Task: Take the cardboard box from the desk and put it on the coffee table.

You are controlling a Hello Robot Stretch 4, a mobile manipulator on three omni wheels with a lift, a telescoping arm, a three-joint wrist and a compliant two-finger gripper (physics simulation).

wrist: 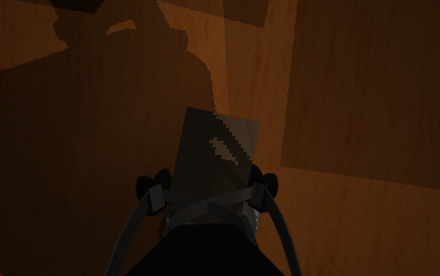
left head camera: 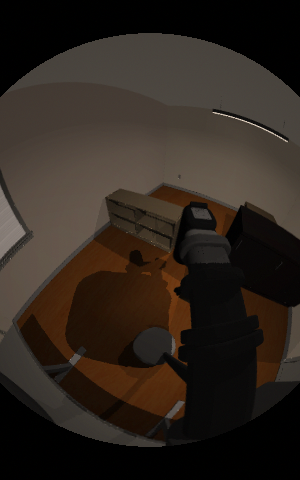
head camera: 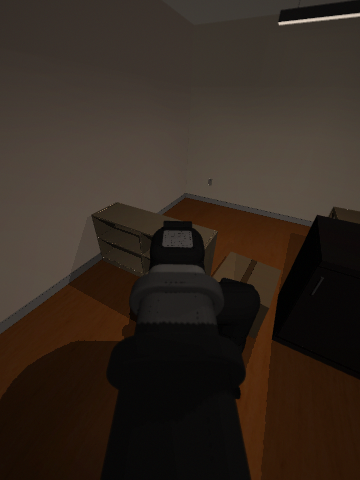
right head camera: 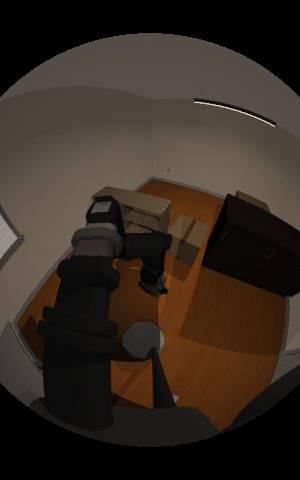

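Note:
The small cardboard box is between the two fingers in the wrist view, partly in shadow, its near end hidden by the gripper. My gripper is shut on it and holds it above the wood floor, beside the arm. What looks like the coffee table, a low light-brown block with a dark stripe of shadow, stands beyond the gripper, between shelf and cabinet. My arm hides part of it in the head view. Grey feet at the lower left of the left head view look like the desk's.
A low beige shelf unit stands by the left wall, behind the arm. A large black cabinet stands right of the low block, with a narrow gap between them. Another beige piece shows behind the cabinet.

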